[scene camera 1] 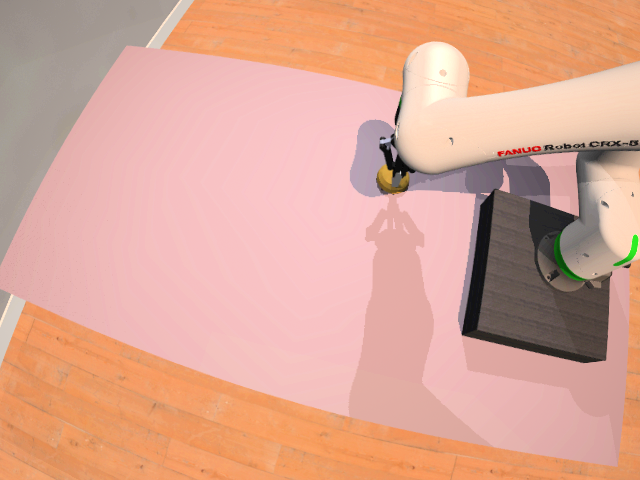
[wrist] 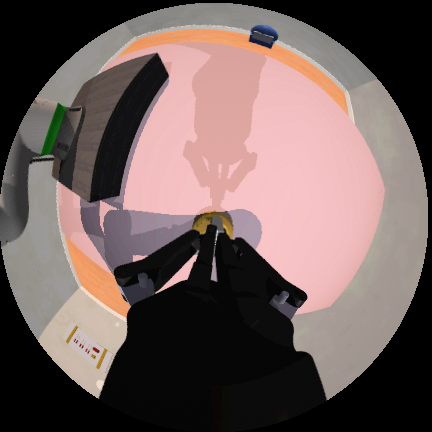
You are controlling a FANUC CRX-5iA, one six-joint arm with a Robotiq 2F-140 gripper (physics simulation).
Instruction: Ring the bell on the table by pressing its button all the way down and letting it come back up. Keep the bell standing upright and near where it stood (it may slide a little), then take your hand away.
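Pixels of known places: gripper, fingertip midpoint: (scene camera 1: 394,182) (wrist: 215,223); arm's base at its link origin: (scene camera 1: 561,262) (wrist: 70,132).
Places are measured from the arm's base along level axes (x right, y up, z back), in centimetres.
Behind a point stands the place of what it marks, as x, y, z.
A round gold bell (scene camera 1: 384,178) @[17.4, -5.6, -44.2] (wrist: 202,223) @[17.1, -5.6, -39.5] stands upright on the pink table top (scene camera 1: 232,206) @[5.7, -9.1, -80.5] (wrist: 310,175) @[1.2, -9.1, -61.9], right of the middle in the scene view and at the centre of the wrist view. My gripper (scene camera 1: 397,179) @[16.3, -4.8, -41.6] (wrist: 215,223) @[16.3, -4.8, -41.6] is shut, with its fingertips together over the middle of the bell. The tips are at or very close to the top of the bell. They hide the button, so I cannot tell how far it is pressed.
The dark base block (scene camera 1: 516,268) @[-3.3, 0.3, -12.5] (wrist: 112,130) @[2.5, -1.7, -19.3] that carries the arm stands to the right of the bell in the scene view. The white arm (scene camera 1: 496,124) @[-0.2, 42.3, -35.8] reaches over the table from the right. A blue object (wrist: 263,36) shows far off at the top of the wrist view.
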